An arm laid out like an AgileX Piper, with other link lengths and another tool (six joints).
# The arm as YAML. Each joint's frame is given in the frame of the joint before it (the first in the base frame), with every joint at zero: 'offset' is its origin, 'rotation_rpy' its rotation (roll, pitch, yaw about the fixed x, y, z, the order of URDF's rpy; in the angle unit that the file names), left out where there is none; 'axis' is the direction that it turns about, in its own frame. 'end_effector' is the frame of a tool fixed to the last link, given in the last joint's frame.
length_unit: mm
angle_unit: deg
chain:
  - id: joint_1
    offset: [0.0, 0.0, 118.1]
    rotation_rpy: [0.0, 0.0, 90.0]
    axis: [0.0, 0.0, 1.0]
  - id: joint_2
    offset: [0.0, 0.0, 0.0]
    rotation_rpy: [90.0, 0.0, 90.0]
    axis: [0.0, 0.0, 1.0]
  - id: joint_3
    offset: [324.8, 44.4, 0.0]
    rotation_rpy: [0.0, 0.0, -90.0]
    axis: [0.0, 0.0, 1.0]
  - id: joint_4
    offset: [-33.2, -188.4, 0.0]
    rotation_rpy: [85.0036, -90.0, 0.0]
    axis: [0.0, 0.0, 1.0]
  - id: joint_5
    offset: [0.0, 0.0, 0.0]
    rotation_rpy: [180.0, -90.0, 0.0]
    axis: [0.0, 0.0, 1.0]
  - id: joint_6
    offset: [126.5, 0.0, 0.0]
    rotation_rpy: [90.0, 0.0, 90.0]
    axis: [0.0, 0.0, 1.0]
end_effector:
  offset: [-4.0, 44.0, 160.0]
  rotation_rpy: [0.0, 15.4, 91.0]
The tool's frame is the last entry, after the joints.
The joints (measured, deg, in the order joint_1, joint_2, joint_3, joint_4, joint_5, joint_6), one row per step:
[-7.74, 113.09, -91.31, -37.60, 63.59, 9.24]
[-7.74, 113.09, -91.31, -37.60, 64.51, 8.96]
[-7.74, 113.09, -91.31, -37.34, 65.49, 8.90]
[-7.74, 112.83, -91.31, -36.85, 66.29, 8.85]
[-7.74, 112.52, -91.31, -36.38, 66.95, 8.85]
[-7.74, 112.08, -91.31, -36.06, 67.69, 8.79]
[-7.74, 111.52, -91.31, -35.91, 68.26, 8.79]
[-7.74, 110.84, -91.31, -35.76, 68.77, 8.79]
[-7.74, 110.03, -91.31, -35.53, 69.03, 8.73]
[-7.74, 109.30, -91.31, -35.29, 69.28, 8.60]
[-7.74, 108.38, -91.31, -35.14, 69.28, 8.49]
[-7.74, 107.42, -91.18, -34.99, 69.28, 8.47]
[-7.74, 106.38, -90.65, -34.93, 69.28, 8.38]
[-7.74, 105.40, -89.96, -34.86, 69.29, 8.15]
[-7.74, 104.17, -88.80, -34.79, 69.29, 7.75]
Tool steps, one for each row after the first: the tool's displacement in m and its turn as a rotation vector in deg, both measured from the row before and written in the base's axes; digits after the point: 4 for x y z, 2 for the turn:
[-0.0047, -0.0007, -0.0005, -0.10, 0.90, -0.31]
[-0.0049, 0.0003, -0.0010, 0.17, 0.79, -0.60]
[-0.0040, 0.0015, 0.0005, 0.37, 0.36, -0.56]
[-0.0032, 0.0015, 0.0010, 0.37, 0.17, -0.51]
[-0.0036, 0.0009, 0.0022, 0.20, 0.16, -0.46]
[-0.0027, 0.0003, 0.0034, 0.04, -0.11, -0.36]
[-0.0025, 0.0004, 0.0042, 0.03, -0.27, -0.33]
[-0.0013, 0.0008, 0.0050, 0.10, -0.58, -0.15]
[-0.0014, 0.0009, 0.0044, 0.11, -0.48, -0.09]
[-0.0002, 0.0007, 0.0060, 0.01, -0.87, 0.06]
[-0.0009, 0.0008, 0.0057, 0.03, -0.83, -0.01]
[-0.0030, 0.0007, 0.0046, -0.02, -0.46, 0.06]
[-0.0039, 0.0008, 0.0034, 0.00, -0.16, 0.17]
[-0.0064, 0.0012, 0.0028, 0.00, 0.14, 0.31]

